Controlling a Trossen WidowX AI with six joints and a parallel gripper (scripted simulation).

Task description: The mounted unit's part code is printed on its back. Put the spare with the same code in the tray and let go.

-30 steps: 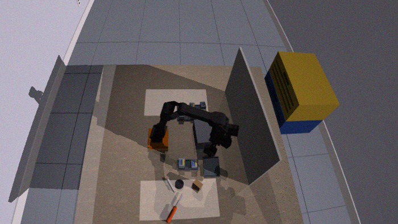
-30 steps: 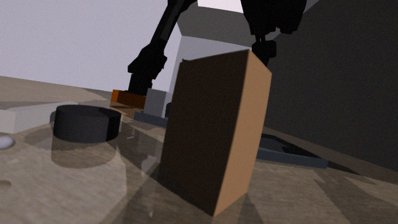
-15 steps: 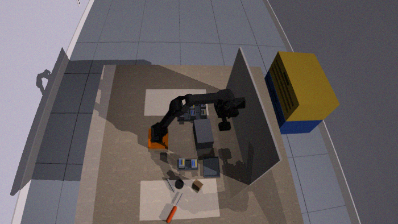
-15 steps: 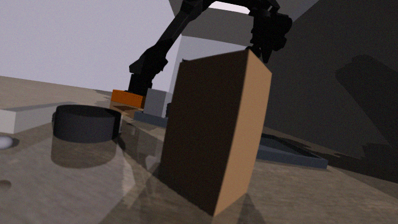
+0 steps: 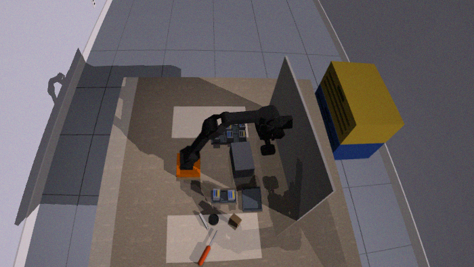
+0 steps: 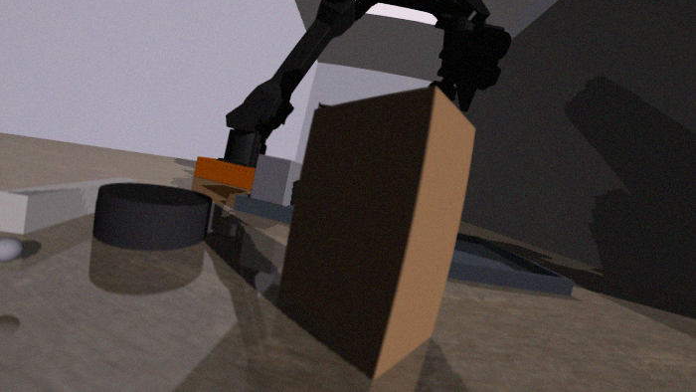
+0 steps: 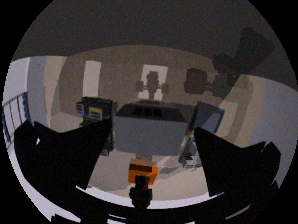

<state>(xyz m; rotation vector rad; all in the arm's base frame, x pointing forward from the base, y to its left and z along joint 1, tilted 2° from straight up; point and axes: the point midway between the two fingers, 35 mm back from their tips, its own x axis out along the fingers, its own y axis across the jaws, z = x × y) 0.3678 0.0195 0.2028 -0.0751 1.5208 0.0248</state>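
Now: gripper tip 21 cm past the grey spare, 15 cm to the right of it and 15 cm above it. Round my gripper tip: tray (4 cm behind, 20 cm to the right, 19 cm below); then grey mounted unit (8 cm behind, 15 cm below); then white panel (15 cm ahead, 1 cm to the left, 3 cm above).
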